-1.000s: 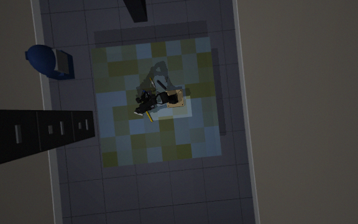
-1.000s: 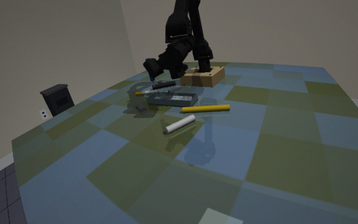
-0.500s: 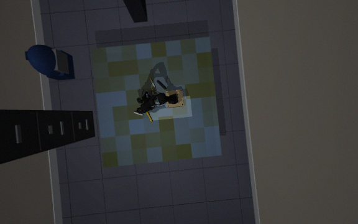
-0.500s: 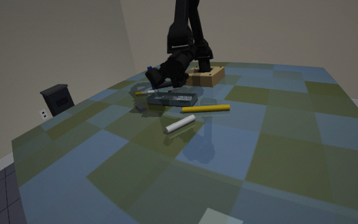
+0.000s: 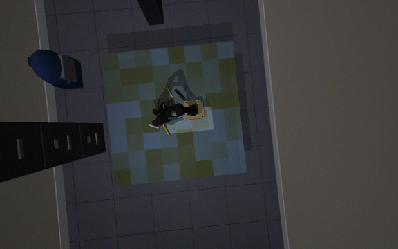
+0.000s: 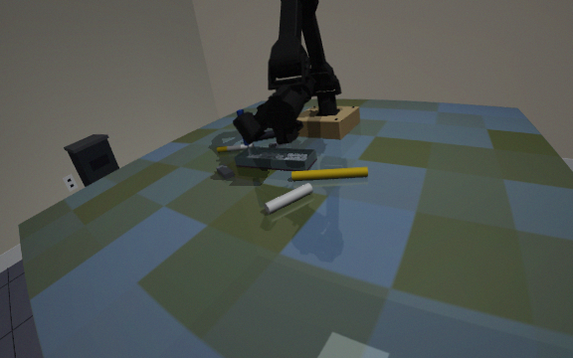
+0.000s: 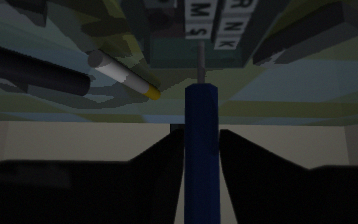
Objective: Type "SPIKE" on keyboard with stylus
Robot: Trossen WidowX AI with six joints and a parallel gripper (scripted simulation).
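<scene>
Right now the small grey block is 70 mm ahead of my gripper tip, 40 mm to the right of it and 70 mm below it. The rest, counted from my gripper tip: blue stylus 10 mm below; grey stylus tip 50 mm below; black cylinder 160 mm behind, 50 mm to the right, 60 mm below.
</scene>
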